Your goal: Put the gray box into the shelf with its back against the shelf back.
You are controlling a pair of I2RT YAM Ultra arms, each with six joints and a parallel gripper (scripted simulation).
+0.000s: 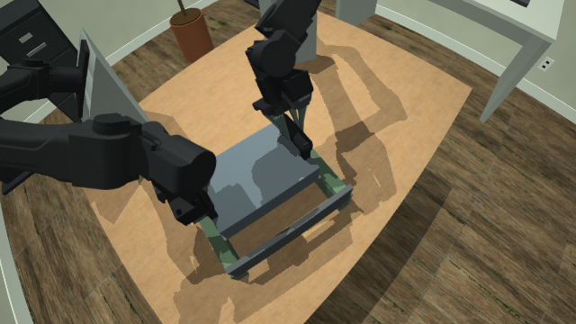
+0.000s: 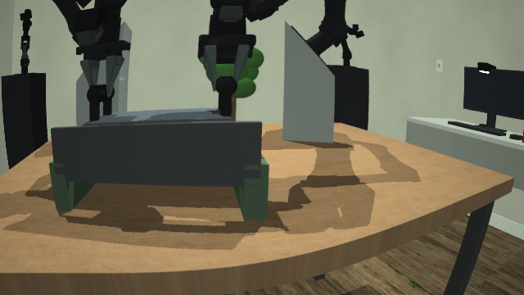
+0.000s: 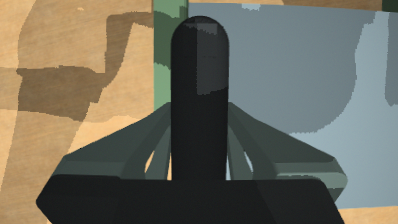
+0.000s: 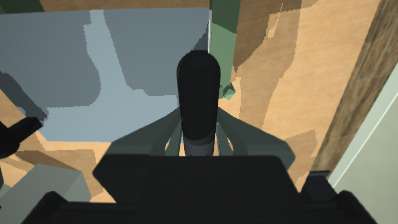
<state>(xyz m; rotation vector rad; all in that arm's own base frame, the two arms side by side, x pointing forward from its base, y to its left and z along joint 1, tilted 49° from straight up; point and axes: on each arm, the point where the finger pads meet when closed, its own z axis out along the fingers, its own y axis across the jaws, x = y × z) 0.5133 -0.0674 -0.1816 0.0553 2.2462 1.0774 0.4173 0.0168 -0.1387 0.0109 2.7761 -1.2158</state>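
Now: right hand 12 cm to the right of the gray box, 5 cm above it and 1 cm short of it. Round my right hand: dark back panel (17 cm ahead, 11 cm to the left, 8 cm below).
Right now the gray box is 1 cm behind my left hand, 12 cm to the right of it and 5 cm below it. Also, from my left hand: dark back panel 15 cm ahead, 13 cm to the right, 8 cm below.
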